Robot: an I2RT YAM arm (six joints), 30 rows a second.
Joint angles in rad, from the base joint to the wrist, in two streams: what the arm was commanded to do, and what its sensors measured. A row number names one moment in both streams.
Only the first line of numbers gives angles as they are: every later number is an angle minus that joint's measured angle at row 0.
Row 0, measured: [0.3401, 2.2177, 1.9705, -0.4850, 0.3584, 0.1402]
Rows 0 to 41, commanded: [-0.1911, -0.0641, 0.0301, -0.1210, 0.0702, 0.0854]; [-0.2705, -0.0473, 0.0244, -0.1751, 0.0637, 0.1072]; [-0.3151, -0.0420, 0.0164, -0.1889, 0.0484, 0.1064]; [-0.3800, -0.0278, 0.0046, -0.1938, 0.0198, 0.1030]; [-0.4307, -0.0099, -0.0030, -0.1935, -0.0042, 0.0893]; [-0.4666, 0.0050, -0.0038, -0.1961, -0.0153, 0.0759]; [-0.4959, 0.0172, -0.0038, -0.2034, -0.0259, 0.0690]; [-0.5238, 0.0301, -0.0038, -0.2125, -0.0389, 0.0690]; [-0.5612, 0.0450, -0.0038, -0.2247, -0.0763, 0.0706]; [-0.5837, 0.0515, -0.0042, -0.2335, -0.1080, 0.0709]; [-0.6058, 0.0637, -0.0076, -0.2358, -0.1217, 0.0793]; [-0.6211, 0.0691, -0.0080, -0.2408, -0.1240, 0.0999]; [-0.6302, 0.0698, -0.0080, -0.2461, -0.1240, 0.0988]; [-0.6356, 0.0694, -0.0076, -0.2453, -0.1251, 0.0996]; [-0.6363, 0.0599, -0.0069, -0.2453, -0.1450, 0.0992]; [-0.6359, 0.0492, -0.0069, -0.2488, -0.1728, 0.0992]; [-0.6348, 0.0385, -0.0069, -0.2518, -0.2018, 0.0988]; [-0.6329, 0.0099, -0.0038, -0.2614, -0.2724, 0.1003]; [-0.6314, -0.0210, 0.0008, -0.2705, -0.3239, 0.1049]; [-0.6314, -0.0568, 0.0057, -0.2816, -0.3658, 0.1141]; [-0.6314, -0.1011, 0.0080, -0.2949, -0.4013, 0.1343]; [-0.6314, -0.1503, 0.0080, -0.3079, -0.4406, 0.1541]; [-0.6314, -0.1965, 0.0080, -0.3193, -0.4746, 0.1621]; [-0.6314, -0.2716, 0.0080, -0.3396, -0.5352, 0.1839]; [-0.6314, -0.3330, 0.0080, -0.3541, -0.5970, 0.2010]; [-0.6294, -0.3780, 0.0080, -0.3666, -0.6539, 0.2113]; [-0.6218, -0.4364, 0.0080, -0.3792, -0.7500, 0.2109]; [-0.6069, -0.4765, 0.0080, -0.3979, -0.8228, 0.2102]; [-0.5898, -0.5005, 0.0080, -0.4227, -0.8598, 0.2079]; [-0.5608, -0.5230, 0.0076, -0.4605, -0.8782, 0.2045]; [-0.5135, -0.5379, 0.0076, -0.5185, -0.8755, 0.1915]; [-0.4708, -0.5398, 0.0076, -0.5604, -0.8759, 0.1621]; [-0.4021, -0.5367, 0.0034, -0.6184, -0.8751, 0.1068]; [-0.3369, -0.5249, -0.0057, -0.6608, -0.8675, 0.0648]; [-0.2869, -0.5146, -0.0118, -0.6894, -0.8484, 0.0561]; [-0.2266, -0.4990, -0.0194, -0.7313, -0.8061, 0.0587]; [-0.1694, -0.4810, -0.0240, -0.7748, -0.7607, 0.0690]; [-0.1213, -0.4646, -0.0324, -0.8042, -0.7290, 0.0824]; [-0.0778, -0.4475, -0.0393, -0.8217, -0.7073, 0.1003]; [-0.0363, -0.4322, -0.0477, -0.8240, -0.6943, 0.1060]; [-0.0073, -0.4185, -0.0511, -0.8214, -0.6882, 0.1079]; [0.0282, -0.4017, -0.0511, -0.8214, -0.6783, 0.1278]
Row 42, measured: [-0.0466, -0.4349, -0.0454, -0.8195, -0.7439, 0.1015]
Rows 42 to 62, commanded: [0.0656, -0.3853, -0.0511, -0.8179, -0.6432, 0.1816]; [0.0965, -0.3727, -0.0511, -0.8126, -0.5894, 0.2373]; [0.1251, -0.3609, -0.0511, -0.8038, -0.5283, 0.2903]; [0.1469, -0.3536, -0.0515, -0.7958, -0.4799, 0.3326]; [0.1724, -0.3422, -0.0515, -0.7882, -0.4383, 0.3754]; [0.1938, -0.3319, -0.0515, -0.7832, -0.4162, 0.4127]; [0.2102, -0.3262, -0.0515, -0.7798, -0.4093, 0.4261]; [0.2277, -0.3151, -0.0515, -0.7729, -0.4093, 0.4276]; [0.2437, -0.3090, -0.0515, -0.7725, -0.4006, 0.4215]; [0.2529, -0.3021, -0.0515, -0.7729, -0.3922, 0.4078]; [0.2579, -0.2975, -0.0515, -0.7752, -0.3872, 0.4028]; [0.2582, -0.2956, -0.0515, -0.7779, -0.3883, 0.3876]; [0.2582, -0.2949, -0.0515, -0.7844, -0.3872, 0.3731]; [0.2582, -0.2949, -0.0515, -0.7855, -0.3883, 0.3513]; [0.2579, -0.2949, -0.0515, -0.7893, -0.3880, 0.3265]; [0.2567, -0.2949, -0.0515, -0.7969, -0.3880, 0.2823]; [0.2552, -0.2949, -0.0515, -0.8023, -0.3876, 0.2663]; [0.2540, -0.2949, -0.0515, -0.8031, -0.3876, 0.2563]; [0.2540, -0.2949, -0.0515, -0.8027, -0.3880, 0.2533]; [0.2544, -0.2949, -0.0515, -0.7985, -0.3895, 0.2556]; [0.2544, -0.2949, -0.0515, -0.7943, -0.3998, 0.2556]
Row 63, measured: [0.2586, -0.3090, -0.0496, -0.8004, -0.4089, 0.2922]
